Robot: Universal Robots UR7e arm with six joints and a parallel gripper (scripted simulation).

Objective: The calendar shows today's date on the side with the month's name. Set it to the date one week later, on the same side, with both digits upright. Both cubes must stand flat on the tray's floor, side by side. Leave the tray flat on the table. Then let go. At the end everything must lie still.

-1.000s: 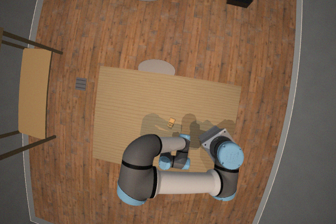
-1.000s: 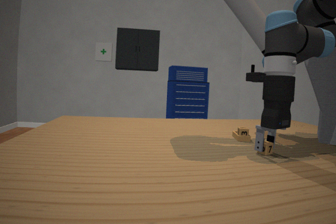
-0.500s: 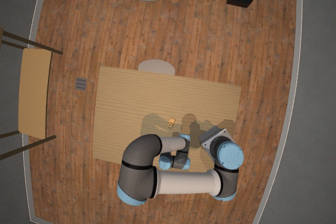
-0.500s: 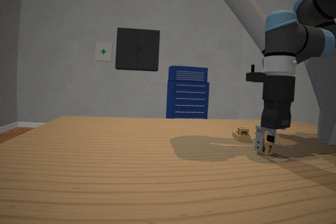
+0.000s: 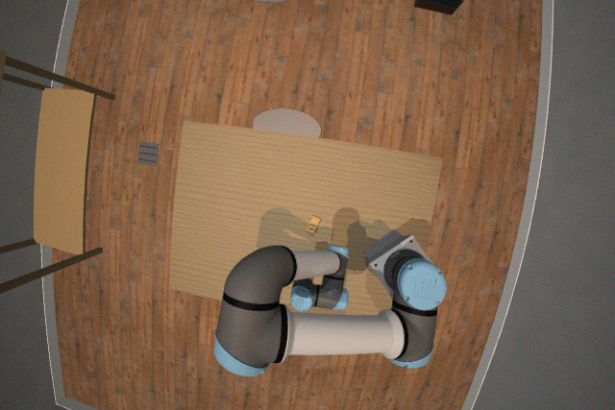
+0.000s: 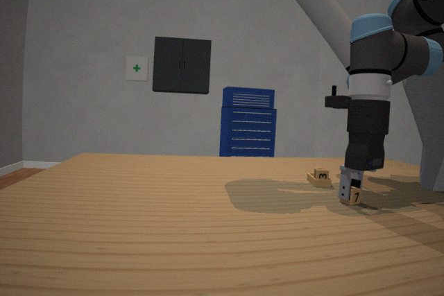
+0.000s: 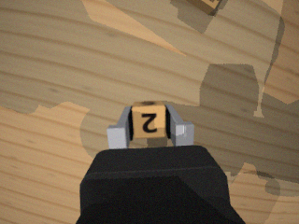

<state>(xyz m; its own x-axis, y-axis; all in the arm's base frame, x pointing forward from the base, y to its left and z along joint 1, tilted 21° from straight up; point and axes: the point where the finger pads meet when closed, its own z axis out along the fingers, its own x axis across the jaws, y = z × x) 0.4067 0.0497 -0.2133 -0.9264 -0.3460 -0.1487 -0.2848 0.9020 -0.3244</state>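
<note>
The wooden date cube is 10 mm below my hand. Also, from my hand: wooden calendar tray: 20 mm behind, 150 mm to the right, 20 mm below.
</note>
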